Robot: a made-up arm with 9 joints. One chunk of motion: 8 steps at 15 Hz.
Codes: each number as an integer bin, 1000 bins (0 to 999) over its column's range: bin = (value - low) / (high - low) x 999, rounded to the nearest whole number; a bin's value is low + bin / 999 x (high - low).
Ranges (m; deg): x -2.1..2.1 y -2.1..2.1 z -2.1..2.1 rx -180..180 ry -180..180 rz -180..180
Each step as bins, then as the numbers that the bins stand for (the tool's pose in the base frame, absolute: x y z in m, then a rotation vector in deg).
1 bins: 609 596 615 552 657 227
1 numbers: 0.4604 0.4057 0.4856 18.92 56.76 -98.20
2 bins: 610 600 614 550 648 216
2 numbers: 0.4646 0.4225 0.4814 18.20 53.51 -102.16
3 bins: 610 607 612 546 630 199
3 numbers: 0.4646 0.4520 0.4730 16.76 47.03 -108.29
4 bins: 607 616 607 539 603 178
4 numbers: 0.4520 0.4898 0.4520 14.23 37.30 -115.86
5 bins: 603 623 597 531 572 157
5 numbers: 0.4351 0.5192 0.4099 11.35 26.13 -123.42
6 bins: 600 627 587 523 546 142
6 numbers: 0.4225 0.5360 0.3679 8.47 16.76 -128.83
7 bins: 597 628 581 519 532 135
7 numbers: 0.4099 0.5402 0.3426 7.03 11.71 -131.35
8 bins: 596 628 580 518 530 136
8 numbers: 0.4057 0.5402 0.3384 6.67 10.99 -130.99
